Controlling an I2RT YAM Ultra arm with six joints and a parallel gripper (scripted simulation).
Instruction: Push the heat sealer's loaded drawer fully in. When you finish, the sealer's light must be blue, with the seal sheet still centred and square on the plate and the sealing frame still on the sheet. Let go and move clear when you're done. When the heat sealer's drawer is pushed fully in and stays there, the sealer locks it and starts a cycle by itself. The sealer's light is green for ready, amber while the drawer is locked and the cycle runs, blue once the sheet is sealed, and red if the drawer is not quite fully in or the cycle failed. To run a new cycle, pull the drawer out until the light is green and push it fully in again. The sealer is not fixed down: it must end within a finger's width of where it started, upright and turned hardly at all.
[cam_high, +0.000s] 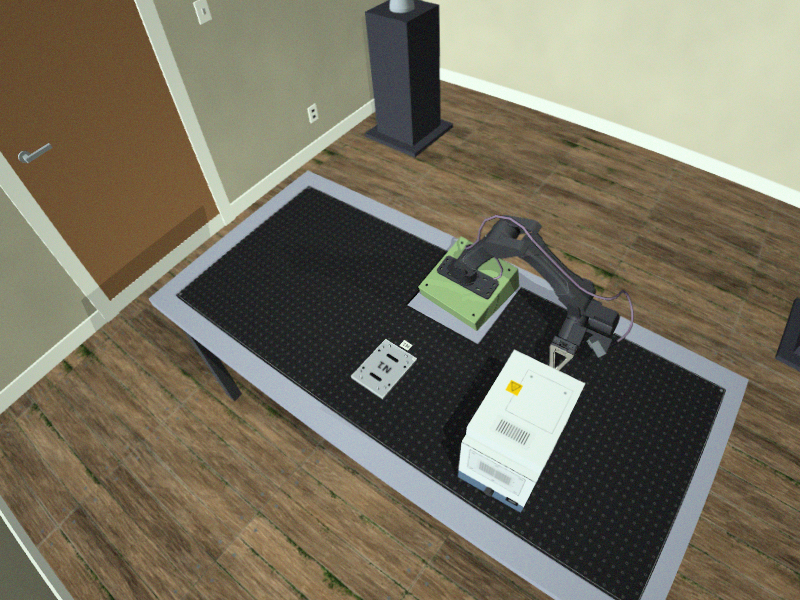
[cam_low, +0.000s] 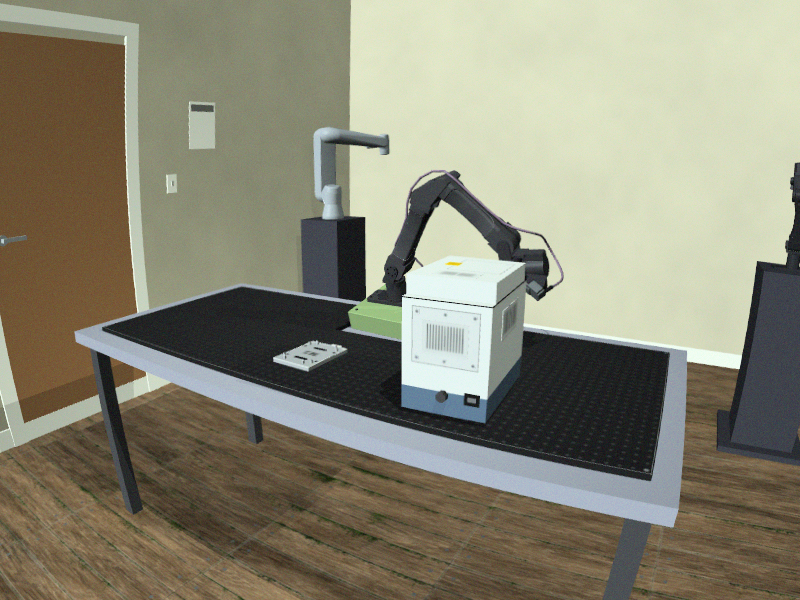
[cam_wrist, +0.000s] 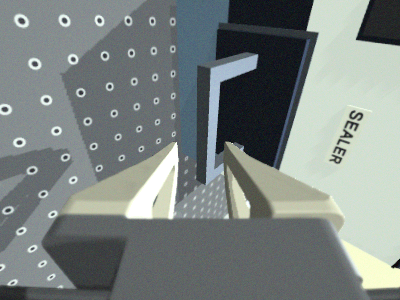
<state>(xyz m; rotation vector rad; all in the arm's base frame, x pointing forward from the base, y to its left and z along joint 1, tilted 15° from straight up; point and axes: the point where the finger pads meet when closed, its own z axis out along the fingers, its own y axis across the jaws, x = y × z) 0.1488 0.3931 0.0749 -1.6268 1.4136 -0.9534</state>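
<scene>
Now: the sealer drawer 14 cm ahead of my hand, 3 cm below it and 1 cm to the left of it.
</scene>
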